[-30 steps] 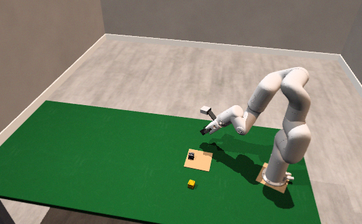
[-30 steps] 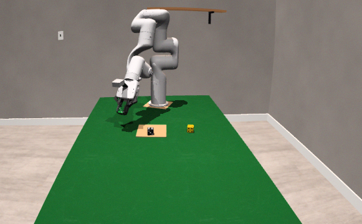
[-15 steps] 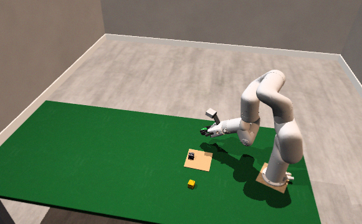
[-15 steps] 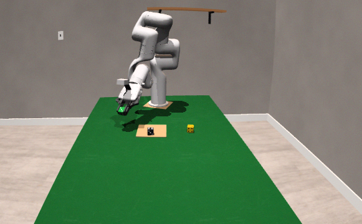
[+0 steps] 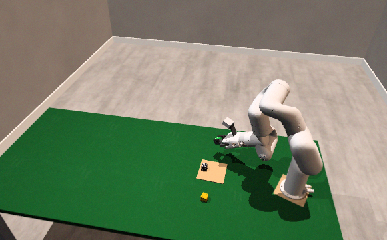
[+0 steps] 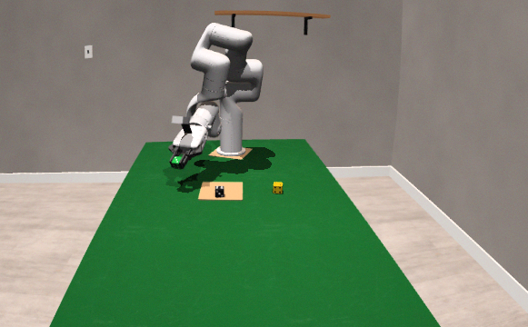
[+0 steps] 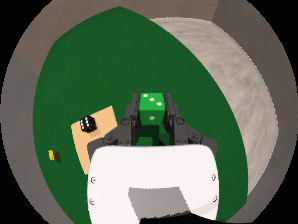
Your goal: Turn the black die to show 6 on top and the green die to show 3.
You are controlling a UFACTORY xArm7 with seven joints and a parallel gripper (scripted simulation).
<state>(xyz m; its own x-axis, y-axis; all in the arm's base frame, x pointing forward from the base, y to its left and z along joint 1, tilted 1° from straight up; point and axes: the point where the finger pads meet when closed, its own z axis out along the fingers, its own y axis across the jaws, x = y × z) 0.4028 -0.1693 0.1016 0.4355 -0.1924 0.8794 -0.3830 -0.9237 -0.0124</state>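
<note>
Right now the tan mat is 14 cm to the left of my hand, 10 cm below it and 1 cm ahead of it. Also, from my hand: green die: right at my hand; then yellow die: 33 cm to the left, 9 cm below, 2 cm ahead; then black die: 14 cm to the left, 9 cm below, 5 cm ahead.
</note>
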